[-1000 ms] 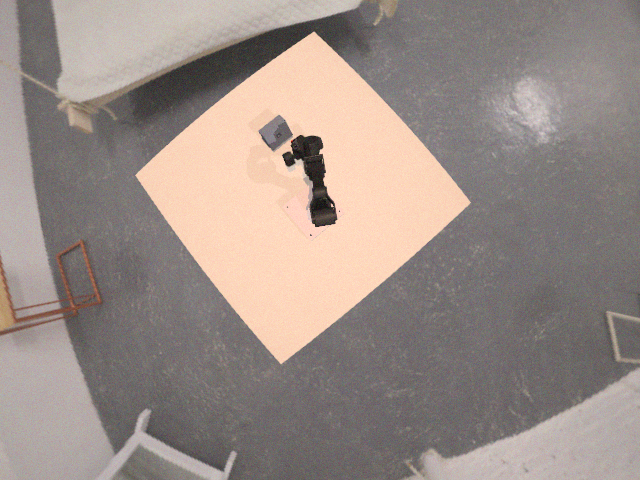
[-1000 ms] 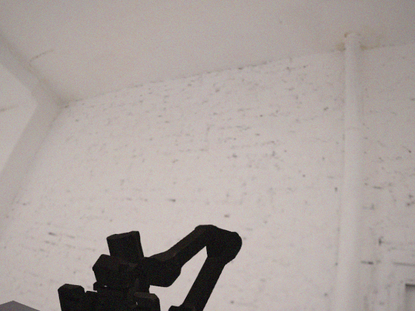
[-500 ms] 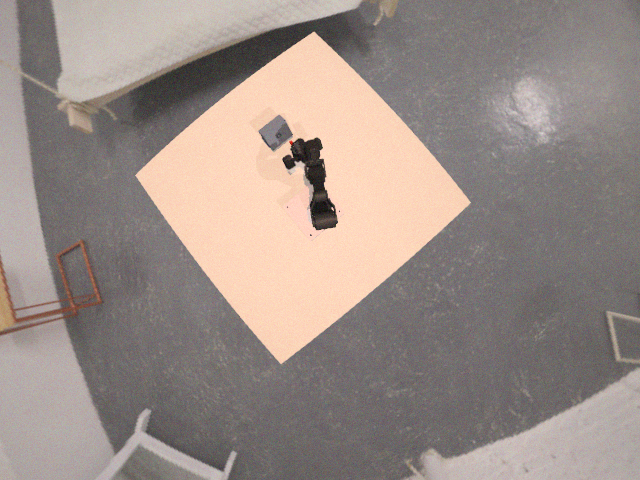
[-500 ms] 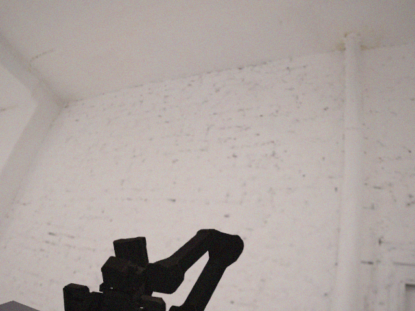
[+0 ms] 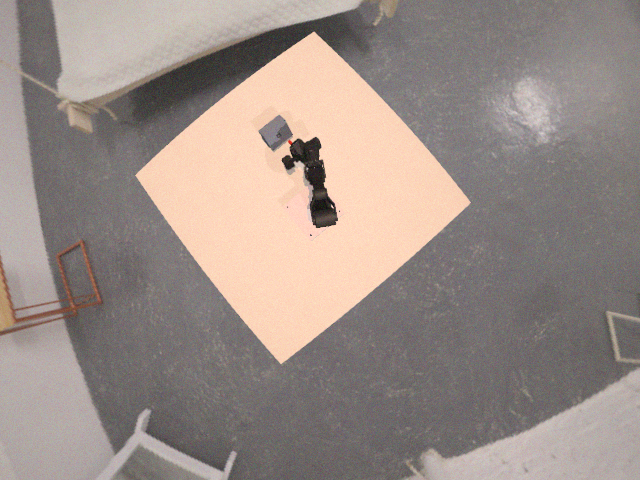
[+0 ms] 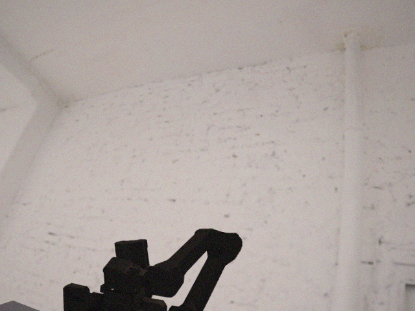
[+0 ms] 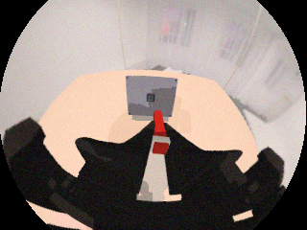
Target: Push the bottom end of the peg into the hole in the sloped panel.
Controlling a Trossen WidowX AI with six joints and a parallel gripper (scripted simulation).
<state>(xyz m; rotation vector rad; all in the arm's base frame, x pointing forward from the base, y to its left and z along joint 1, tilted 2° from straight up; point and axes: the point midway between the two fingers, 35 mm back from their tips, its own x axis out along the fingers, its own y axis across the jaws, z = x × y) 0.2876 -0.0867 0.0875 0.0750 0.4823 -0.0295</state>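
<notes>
Right now my gripper tip is 13 cm short of the grey sloped panel, 2 cm to the right of it and 6 cm above it. From my gripper tip the other things lie so: red peg 2 cm behind, 1 cm above.
</notes>
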